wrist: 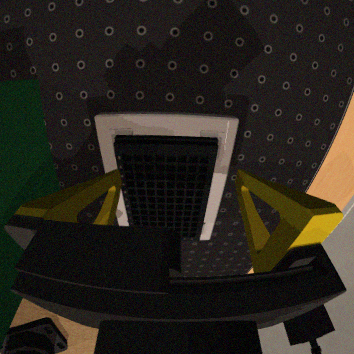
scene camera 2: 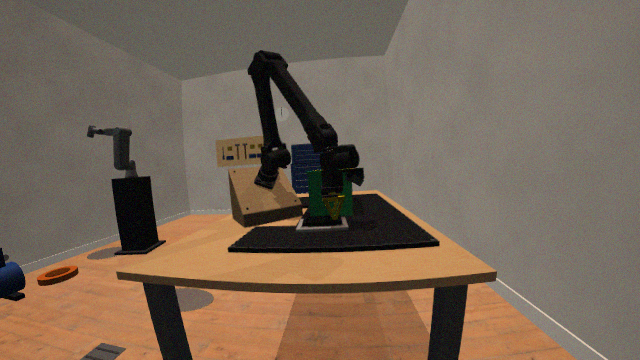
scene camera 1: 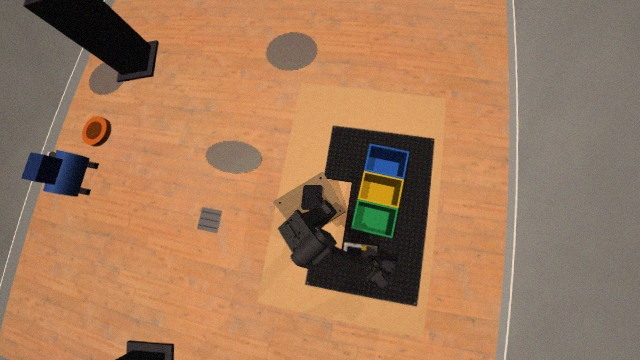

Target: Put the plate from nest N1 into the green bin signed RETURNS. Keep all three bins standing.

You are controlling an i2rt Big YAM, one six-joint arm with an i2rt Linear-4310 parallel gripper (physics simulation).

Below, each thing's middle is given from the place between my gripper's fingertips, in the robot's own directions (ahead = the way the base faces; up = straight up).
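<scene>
Light grey nest (wrist: 142, 122): 40 mm behind my hand, 20 mm to the left of it and 30 mm below it. Counted from my hand as well, the yellow bin (scene camera 1: 376, 188) is 320 mm to the left, 70 mm ahead and 60 mm above, while the green bin (scene camera 1: 370, 217) is 190 mm to the left, 30 mm ahead and 60 mm above. Relative to the black plate (wrist: 166, 179), my hand is 20 mm above, 20 mm to the right and 40 mm past. Going by their middles, the yellow bin is the farthest from my hand of the things named here.
</scene>
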